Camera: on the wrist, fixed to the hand. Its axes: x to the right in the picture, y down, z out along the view.
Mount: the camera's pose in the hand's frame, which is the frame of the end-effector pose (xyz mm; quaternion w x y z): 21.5 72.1 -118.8 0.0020 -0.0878 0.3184 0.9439
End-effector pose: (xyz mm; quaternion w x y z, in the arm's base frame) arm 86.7 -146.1 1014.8 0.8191 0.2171 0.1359 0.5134
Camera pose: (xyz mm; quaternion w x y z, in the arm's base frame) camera -13.2 -73.8 947.3 0.5071 0.1067 -0.0111 -0.8552
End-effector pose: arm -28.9 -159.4 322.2 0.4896 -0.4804 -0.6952 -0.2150
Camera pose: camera 89.5 -208.8 379.8 0.3831 -0.6317 0.6268 0.2477
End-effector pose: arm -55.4 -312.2 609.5 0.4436 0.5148 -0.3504 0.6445
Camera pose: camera -166.2 -225.8 604.2 0.4507 0.5739 0.4020 -0.5532
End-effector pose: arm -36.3 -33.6 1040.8 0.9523 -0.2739 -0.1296 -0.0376
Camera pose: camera 21.6 -35.7 912.7 0.0546 -0.1945 0.5647 0.8002
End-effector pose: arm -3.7 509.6 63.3 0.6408 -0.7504 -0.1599 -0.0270
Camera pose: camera 56.0 389.5 20.9 0.0118 -0.2001 0.9144 0.3518
